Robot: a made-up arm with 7 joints.
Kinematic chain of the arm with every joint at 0, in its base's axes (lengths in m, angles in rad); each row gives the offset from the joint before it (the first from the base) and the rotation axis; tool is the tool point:
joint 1: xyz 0 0.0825 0 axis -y
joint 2: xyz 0 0.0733 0 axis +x
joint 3: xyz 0 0 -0.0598 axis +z
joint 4: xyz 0 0 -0.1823 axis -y
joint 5: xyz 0 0 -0.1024 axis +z
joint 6: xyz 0 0 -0.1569 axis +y
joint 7: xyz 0 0 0 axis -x
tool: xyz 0 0 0
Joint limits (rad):
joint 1: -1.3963..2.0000
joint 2: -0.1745..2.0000
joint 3: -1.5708..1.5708
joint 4: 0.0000..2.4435
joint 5: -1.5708..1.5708
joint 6: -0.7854..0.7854
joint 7: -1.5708..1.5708
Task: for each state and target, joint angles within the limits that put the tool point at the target. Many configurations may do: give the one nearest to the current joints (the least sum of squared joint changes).
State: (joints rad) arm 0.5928 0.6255 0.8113 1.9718 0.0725 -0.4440 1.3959
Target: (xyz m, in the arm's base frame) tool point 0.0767 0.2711 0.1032
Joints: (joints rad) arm 0.6261 0.6920 0.7466 2.4415 0.0725 -0.4440 1.3959
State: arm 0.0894 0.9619 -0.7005 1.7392 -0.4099 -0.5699 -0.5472
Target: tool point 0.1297 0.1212 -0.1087
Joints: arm 0.0670 0.9167 -0.7510 2.4414 -0.4099 -0.5699 -0.5472
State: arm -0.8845 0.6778 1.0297 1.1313 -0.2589 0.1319 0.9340
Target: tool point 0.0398 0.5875 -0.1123
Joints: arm -0.7767 1.0268 1.0310 0.9335 -0.2589 0.1319 0.9340
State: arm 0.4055 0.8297 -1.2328 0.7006 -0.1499 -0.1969 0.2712
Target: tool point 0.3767 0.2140 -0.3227
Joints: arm 0.8303 0.2030 -1.2157 0.1777 -0.1499 -0.1969 0.2712
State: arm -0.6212 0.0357 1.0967 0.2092 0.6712 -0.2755 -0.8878
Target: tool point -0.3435 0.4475 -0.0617
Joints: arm -1.3963 0.2457 1.5651 0.8692 0.6712 -0.2755 -0.8878
